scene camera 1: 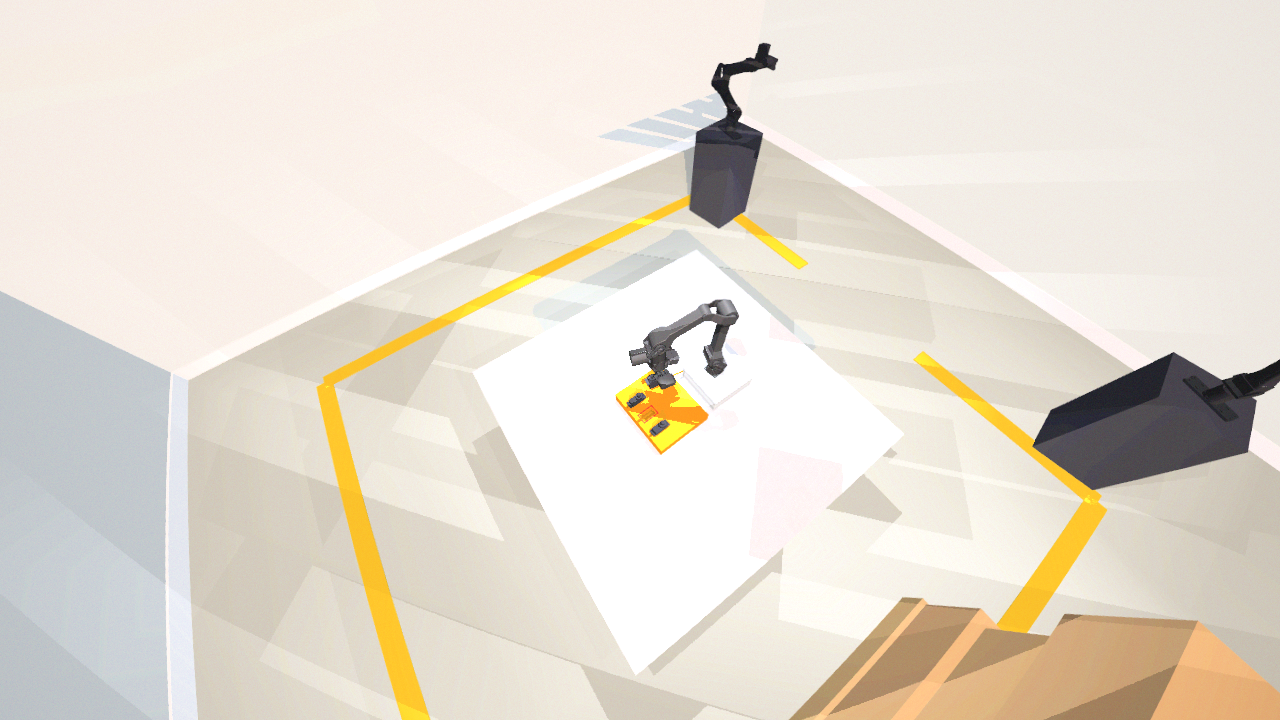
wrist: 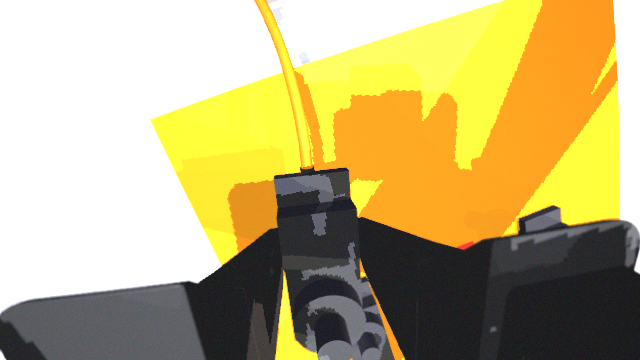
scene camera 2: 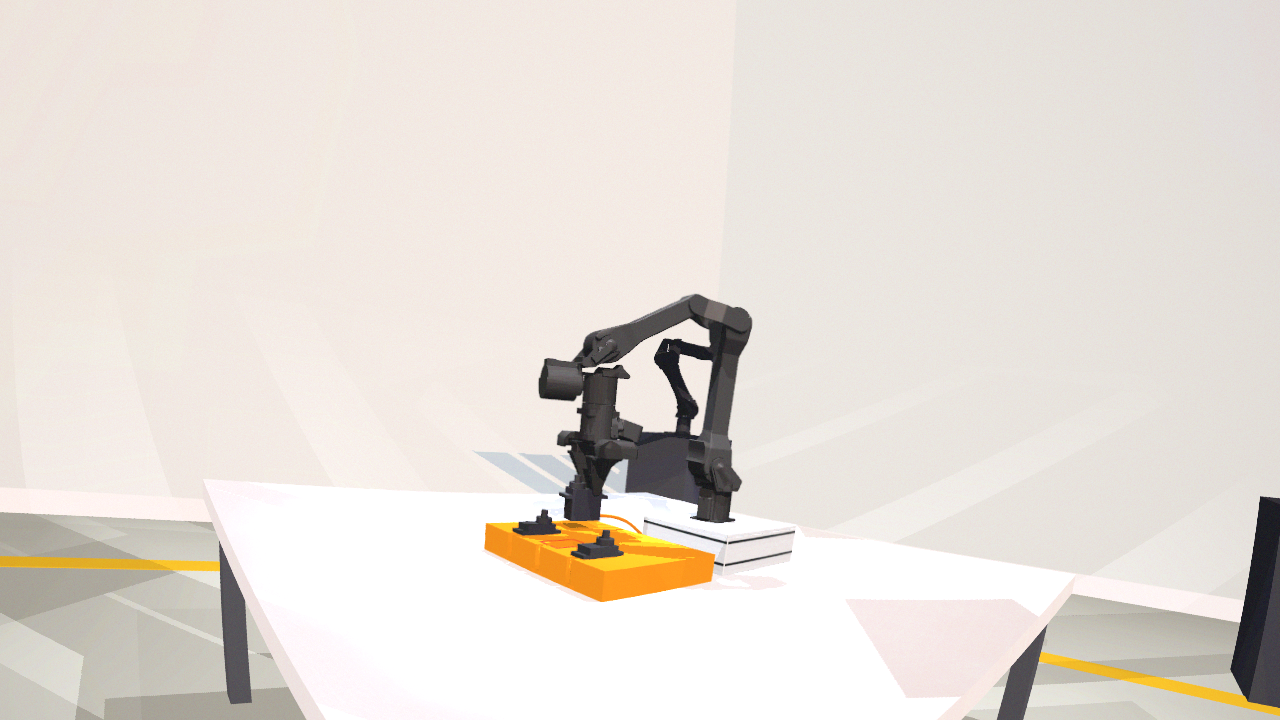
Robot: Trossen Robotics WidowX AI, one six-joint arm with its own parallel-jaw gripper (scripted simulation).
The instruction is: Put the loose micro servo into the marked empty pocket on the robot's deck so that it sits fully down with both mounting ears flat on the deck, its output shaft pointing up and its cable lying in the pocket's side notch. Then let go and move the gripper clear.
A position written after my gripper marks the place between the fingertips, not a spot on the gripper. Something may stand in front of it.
In view: my gripper [scene camera 2: 591, 493] and a micro servo [scene camera 2: 580, 504].
The micro servo also shows in the wrist view [wrist: 317, 221]. My gripper shows as well in the wrist view [wrist: 317, 233].
